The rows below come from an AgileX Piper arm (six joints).
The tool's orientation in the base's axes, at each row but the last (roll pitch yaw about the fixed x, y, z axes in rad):
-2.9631 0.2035 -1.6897
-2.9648 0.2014 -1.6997
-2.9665 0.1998 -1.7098
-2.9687 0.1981 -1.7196
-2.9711 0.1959 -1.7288
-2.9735 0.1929 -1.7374
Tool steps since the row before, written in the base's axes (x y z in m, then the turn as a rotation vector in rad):
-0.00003 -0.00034 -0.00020 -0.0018 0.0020 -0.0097
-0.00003 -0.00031 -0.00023 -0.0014 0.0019 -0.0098
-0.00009 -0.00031 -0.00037 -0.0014 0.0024 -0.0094
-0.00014 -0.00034 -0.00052 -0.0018 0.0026 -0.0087
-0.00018 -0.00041 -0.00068 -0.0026 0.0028 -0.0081
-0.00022 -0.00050 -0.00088 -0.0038 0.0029 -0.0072
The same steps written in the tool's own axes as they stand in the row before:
0.00037 0.00001 0.00013 0.0002 0.0037 0.0093
0.00035 0.00002 0.00016 0.0003 0.0034 0.0095
0.00039 0.00010 0.00029 -0.0003 0.0034 0.0092
0.00045 0.00016 0.00042 -0.0005 0.0037 0.0085
0.00056 0.00021 0.00056 -0.0007 0.0044 0.0078
0.00069 0.00026 0.00073 -0.0008 0.0054 0.0067

